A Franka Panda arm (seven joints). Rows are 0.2 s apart.
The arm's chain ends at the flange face. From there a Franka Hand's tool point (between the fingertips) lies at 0.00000 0.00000 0.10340 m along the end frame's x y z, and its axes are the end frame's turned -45 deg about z.
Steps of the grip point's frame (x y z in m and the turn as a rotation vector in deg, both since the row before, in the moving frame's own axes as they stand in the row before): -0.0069, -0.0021, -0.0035, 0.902, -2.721, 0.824; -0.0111, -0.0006, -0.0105, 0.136, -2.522, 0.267; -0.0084, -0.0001, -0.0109, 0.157, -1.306, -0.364; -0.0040, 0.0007, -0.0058, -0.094, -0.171, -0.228; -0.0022, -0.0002, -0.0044, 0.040, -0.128, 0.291; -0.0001, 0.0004, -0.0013, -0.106, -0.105, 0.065; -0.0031, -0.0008, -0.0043, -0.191, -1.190, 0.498
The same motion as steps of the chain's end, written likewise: -0.0017, 0.0011, -0.0034, -1.286, -2.562, 0.824; -0.0049, 0.0044, -0.0104, -1.687, -1.879, 0.267; -0.0041, 0.0044, -0.0109, -0.812, -1.034, -0.364; -0.0022, 0.0030, -0.0058, -0.187, -0.054, -0.228; -0.0015, 0.0013, -0.0044, -0.062, -0.119, 0.291; 0.0002, 0.0001, -0.0013, -0.149, 0.001, 0.065; -0.0015, -0.0001, -0.0043, -0.977, -0.706, 0.498
